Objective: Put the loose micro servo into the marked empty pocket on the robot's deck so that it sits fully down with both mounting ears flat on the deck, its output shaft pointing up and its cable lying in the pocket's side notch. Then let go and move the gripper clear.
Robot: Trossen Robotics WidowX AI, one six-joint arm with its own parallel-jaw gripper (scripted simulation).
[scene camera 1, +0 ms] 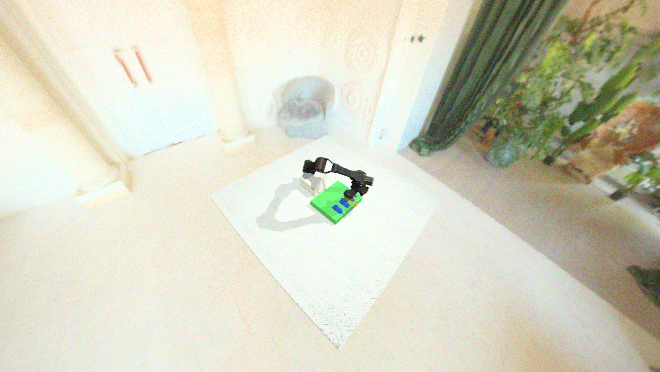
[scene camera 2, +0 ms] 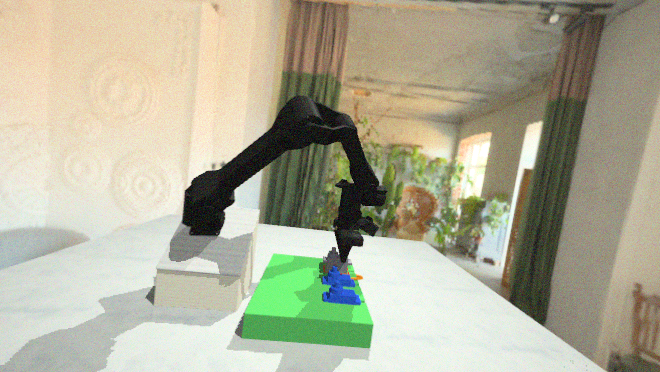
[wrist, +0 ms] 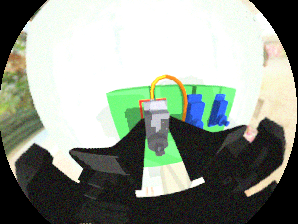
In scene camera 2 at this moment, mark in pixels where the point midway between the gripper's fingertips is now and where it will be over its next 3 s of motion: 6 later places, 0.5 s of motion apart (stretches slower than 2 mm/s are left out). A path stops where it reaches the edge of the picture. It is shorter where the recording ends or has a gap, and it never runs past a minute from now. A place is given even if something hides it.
My gripper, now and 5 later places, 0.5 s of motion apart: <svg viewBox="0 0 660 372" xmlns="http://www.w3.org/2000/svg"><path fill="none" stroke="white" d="M342 260L341 266L340 265L330 246L306 222L309 211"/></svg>
